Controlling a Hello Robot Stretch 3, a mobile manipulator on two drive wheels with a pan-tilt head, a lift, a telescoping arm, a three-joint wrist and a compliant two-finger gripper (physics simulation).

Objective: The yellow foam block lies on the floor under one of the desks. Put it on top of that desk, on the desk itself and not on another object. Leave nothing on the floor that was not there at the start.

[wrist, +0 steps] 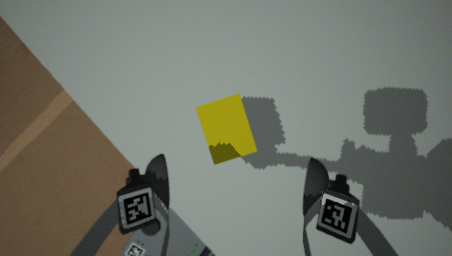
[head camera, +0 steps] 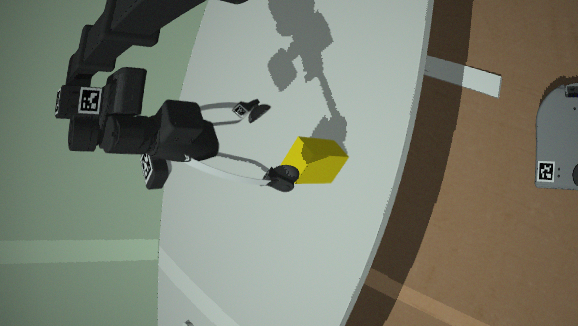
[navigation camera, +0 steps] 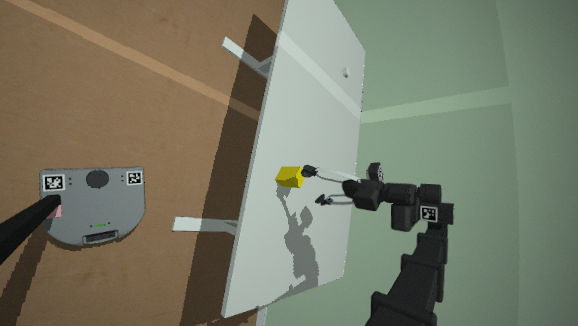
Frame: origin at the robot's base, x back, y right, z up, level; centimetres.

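Seen in the pictures: gripper, fingertip midpoint: [head camera: 280, 143] [navigation camera: 309, 185]; robot's base at its link origin: [navigation camera: 97, 178].
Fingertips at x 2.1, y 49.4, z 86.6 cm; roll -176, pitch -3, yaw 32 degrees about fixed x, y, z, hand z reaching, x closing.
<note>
Offsets run from my fingertips to a thing's top centre. "spot": to the spot under its first point. Level surfaces: height alone.
The yellow foam block @[dx -2.2, dy +2.2, dz -5.6 cm] [head camera: 320, 167] [navigation camera: 289, 177] [wrist: 227, 125] rests on the white desk top @[dz -14.6 cm] [head camera: 250, 225] [navigation camera: 310, 115] [wrist: 125, 75], inside its long edge on the robot's side. My gripper [head camera: 271, 145] [navigation camera: 316, 185] [wrist: 235, 175] is open, its fingers wide apart with nothing between them. It is above the desk, on the wall side of the block. In the wrist view the block shows beyond the fingertips, clear of both. In the head camera view one fingertip overlaps the block's near corner. The block's underside is hidden.
The grey robot base [head camera: 555, 135] [navigation camera: 115, 205] [wrist: 175, 237] stands on the brown floor @[dz -86.6 cm] [head camera: 490, 200] [navigation camera: 150, 135] [wrist: 75, 145]. A desk foot @[spot: dx +28.2, dy -9.7, dz -84.0 cm] [head camera: 482, 81] [navigation camera: 187, 224] sticks out towards it. A small pale object @[dx -59.2, dy +55.8, dz -12.2 cm] [navigation camera: 345, 72] is on the desk's far part. A green wall [head camera: 75, 210] [navigation camera: 430, 135] is behind the desk.
</note>
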